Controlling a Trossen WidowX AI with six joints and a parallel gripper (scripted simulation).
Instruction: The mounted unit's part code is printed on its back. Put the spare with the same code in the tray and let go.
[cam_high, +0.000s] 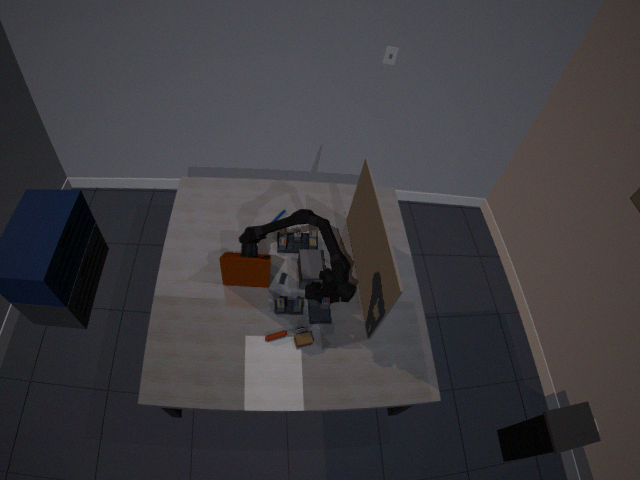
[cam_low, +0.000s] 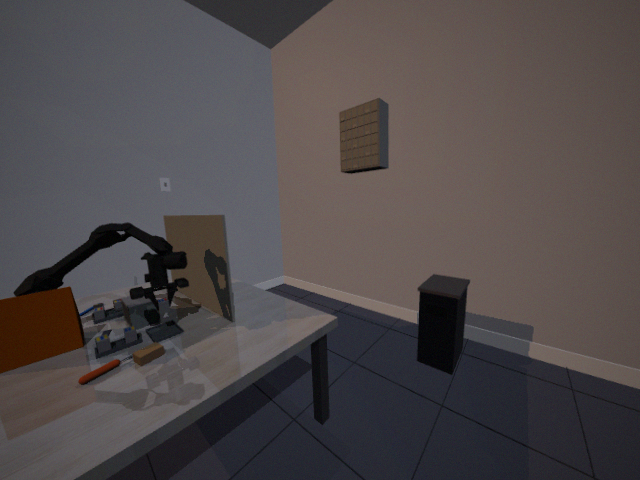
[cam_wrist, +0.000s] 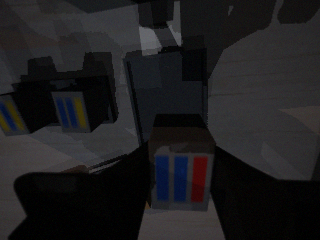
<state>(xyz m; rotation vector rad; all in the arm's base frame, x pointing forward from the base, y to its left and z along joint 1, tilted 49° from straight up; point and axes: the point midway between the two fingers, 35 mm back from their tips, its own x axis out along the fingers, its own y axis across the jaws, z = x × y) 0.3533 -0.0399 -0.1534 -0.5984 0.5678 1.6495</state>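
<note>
Now: gripper tip 1 cm past the dark flat tray and 9 cm above it. Also, from my gripper tip: small brown block 7 cm behind, 15 cm to the right, 8 cm below; then small rack 15 cm behind, 9 cm below; then spare block 2 cm above.
</note>
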